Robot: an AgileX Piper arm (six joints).
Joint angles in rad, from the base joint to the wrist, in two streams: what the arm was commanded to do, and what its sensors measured. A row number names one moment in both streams.
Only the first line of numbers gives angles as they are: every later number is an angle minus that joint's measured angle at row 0.
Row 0, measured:
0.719, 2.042, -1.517, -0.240, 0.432, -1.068
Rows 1 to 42, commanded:
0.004, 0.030, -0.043, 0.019, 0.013, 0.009
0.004, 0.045, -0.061, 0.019, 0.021, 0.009
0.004, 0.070, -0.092, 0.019, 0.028, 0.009
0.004, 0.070, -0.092, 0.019, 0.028, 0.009
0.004, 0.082, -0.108, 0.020, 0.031, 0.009
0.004, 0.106, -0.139, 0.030, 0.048, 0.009
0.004, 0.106, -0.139, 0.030, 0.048, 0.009
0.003, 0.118, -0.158, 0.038, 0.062, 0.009
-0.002, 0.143, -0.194, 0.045, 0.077, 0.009
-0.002, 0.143, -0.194, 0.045, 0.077, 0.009
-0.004, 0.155, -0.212, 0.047, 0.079, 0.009
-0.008, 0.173, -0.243, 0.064, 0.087, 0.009
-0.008, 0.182, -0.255, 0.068, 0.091, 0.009
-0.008, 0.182, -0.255, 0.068, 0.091, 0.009
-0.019, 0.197, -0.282, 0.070, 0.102, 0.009
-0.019, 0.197, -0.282, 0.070, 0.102, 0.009
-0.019, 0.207, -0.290, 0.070, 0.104, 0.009
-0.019, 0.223, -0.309, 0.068, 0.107, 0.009
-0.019, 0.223, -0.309, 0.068, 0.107, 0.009
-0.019, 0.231, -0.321, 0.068, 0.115, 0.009
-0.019, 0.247, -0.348, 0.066, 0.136, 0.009
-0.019, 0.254, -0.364, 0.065, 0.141, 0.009
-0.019, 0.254, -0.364, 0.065, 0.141, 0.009
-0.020, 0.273, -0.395, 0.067, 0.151, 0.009
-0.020, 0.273, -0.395, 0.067, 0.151, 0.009
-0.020, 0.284, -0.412, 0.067, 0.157, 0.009
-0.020, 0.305, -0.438, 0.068, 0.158, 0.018
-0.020, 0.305, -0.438, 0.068, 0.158, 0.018
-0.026, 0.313, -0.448, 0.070, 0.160, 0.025
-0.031, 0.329, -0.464, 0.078, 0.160, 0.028
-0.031, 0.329, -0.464, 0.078, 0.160, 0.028
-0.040, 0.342, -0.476, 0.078, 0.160, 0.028
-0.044, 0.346, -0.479, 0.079, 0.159, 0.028
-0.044, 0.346, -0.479, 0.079, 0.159, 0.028
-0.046, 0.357, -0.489, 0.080, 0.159, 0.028
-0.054, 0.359, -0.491, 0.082, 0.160, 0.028
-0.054, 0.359, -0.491, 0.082, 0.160, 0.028
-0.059, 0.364, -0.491, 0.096, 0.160, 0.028
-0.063, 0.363, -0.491, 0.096, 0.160, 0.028
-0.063, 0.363, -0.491, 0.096, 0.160, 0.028
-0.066, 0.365, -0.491, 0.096, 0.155, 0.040
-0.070, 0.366, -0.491, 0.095, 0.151, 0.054
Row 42, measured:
-0.062, 0.364, -0.481, 0.089, 0.155, 0.025
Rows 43 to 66, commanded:
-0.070, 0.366, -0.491, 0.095, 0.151, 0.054
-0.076, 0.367, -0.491, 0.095, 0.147, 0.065
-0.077, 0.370, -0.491, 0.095, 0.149, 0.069
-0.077, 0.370, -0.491, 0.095, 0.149, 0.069
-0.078, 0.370, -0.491, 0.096, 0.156, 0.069
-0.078, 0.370, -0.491, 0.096, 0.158, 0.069
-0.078, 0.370, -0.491, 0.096, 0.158, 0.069
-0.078, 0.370, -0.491, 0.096, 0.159, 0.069
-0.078, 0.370, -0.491, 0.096, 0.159, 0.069
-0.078, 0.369, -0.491, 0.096, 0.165, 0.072
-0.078, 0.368, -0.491, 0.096, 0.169, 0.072
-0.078, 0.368, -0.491, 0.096, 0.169, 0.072
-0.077, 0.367, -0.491, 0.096, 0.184, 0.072
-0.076, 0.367, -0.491, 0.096, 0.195, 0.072
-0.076, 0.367, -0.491, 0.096, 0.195, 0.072
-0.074, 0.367, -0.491, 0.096, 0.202, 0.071
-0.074, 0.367, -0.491, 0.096, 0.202, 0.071
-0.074, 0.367, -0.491, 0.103, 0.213, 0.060
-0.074, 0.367, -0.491, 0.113, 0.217, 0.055
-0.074, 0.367, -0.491, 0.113, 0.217, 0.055
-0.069, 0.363, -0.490, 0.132, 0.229, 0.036
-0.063, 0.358, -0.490, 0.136, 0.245, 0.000
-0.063, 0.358, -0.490, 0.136, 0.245, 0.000
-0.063, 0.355, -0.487, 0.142, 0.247, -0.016
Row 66, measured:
-0.073, 0.360, -0.491, 0.113, 0.194, 0.022
